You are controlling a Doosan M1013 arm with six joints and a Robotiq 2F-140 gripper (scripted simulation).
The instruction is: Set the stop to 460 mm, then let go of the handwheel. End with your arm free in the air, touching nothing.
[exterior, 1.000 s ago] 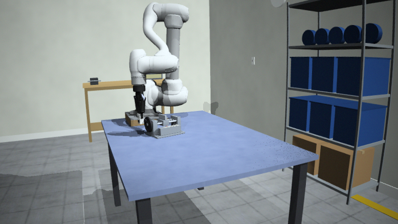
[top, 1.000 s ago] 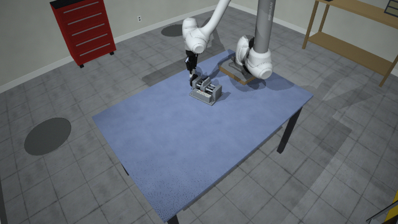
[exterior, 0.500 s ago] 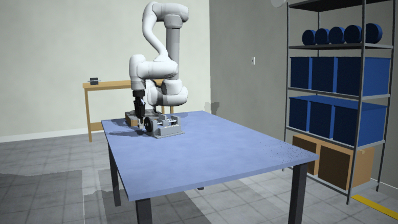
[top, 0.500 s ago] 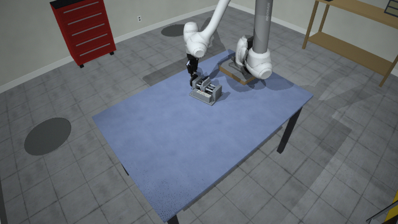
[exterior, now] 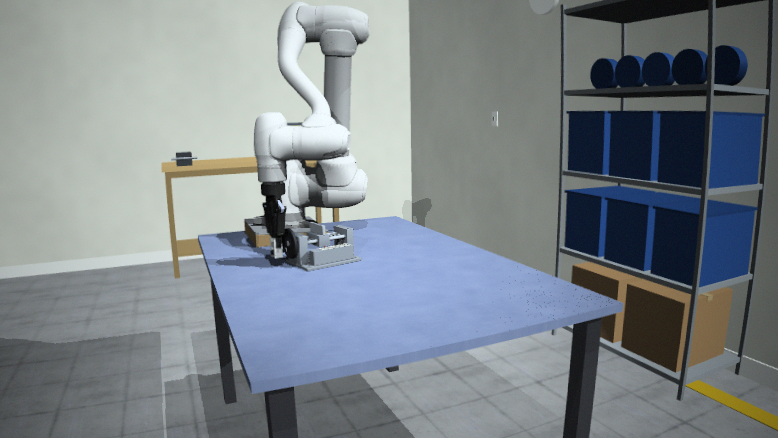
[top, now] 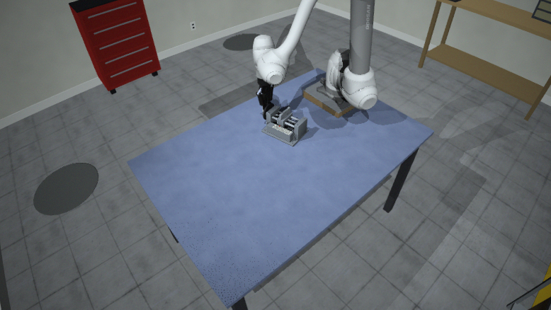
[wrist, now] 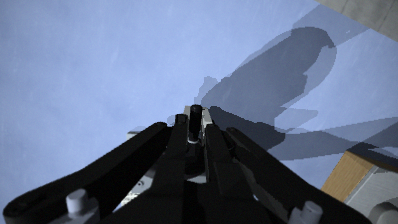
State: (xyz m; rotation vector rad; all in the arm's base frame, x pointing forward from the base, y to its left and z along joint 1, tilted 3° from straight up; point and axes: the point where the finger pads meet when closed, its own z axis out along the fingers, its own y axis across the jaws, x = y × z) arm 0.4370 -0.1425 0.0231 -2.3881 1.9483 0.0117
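Now: the black handwheel 20 mm to the left of my hand and 10 mm below it. Also, from my hand: grey stop block: 10 mm ahead, 140 mm to the left, 20 mm above.
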